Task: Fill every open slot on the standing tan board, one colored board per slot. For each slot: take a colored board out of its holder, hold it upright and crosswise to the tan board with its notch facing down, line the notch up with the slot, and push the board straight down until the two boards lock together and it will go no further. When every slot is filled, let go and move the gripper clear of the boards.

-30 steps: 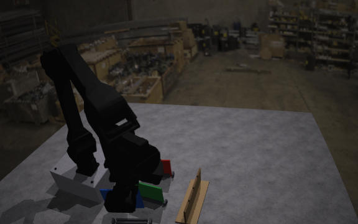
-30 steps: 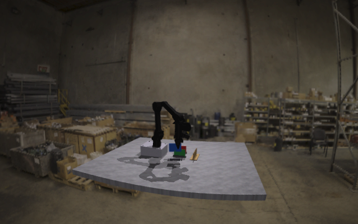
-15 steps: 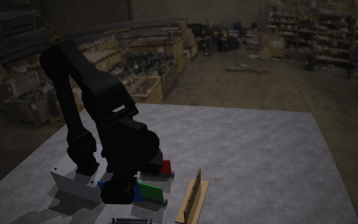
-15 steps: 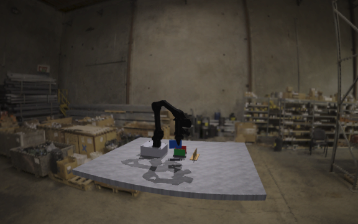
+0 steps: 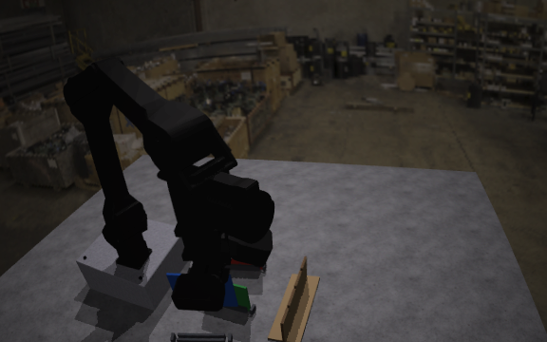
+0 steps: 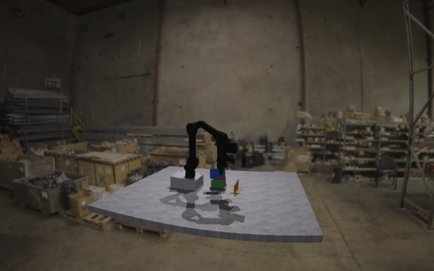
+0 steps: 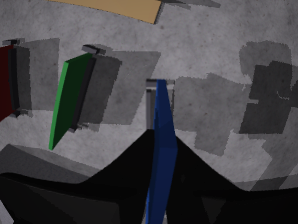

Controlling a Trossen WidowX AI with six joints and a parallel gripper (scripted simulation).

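My gripper tip is 11 cm to the right of the tan board, 11 cm above it and 10 cm short of it. The rest, counted from my gripper tip: blue board 2 cm behind; then green board 11 cm below, 9 cm to the left, 4 cm behind; then red board 21 cm to the left, 11 cm below, 4 cm behind.
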